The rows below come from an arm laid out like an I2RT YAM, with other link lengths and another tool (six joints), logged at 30 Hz.
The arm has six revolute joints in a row. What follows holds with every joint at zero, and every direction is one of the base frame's. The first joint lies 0.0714 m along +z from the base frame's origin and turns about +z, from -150 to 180 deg. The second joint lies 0.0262 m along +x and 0.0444 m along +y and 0.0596 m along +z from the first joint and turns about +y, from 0 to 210 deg. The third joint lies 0.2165 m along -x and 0.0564 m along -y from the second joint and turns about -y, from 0 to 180 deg. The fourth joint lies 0.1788 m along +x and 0.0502 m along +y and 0.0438 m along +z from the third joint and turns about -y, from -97 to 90 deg. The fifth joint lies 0.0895 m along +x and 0.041 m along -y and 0.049 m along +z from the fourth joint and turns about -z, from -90 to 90 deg. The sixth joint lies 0.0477 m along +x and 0.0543 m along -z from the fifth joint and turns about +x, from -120 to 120 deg. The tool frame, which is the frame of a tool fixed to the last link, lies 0.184 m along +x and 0.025 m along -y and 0.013 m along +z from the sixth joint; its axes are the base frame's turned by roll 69, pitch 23.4 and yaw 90 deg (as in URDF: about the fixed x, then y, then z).
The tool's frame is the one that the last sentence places.
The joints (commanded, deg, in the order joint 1, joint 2, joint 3, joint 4, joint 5, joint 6), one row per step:
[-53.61, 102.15, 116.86, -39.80, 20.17, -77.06]
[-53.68, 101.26, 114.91, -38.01, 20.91, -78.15]
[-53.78, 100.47, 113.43, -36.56, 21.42, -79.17]
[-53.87, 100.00, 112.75, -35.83, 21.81, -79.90]
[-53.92, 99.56, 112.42, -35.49, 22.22, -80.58]
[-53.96, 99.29, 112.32, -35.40, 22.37, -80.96]
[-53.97, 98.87, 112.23, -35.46, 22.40, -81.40]
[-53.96, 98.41, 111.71, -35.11, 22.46, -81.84]
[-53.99, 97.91, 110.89, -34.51, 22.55, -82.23]
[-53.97, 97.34, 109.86, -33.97, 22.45, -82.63]
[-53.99, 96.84, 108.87, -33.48, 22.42, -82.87]
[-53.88, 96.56, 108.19, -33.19, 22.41, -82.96]
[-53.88, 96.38, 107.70, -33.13, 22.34, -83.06]
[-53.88, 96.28, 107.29, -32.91, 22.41, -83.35]
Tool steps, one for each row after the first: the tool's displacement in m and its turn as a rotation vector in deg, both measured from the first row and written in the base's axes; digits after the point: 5 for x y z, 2 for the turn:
[-0.00310, -0.00083, 0.00157, -1.01, 0.79, -0.32]
[-0.00574, -0.00131, 0.00409, -1.97, 1.42, -0.50]
[-0.00796, -0.00163, 0.00651, -2.63, 1.90, -0.67]
[-0.01026, -0.00140, 0.00948, -3.22, 2.39, -0.86]
[-0.01148, -0.00103, 0.01146, -3.54, 2.63, -0.90]
[-0.01243, 0.00026, 0.01395, -3.86, 2.88, -0.78]
[-0.01308, 0.00123, 0.01546, -4.19, 3.12, -0.68]
[-0.01406, 0.00183, 0.01621, -4.52, 3.34, -0.66]
[-0.01415, 0.00319, 0.01544, -4.65, 3.62, -0.40]
[-0.01479, 0.00414, 0.01419, -4.69, 3.83, -0.31]
[-0.01423, 0.00516, 0.01257, -4.63, 3.97, -0.15]
[-0.01431, 0.00580, 0.01040, -4.43, 4.18, -0.03]
[-0.01452, 0.00585, 0.00905, -4.43, 4.52, 0.01]

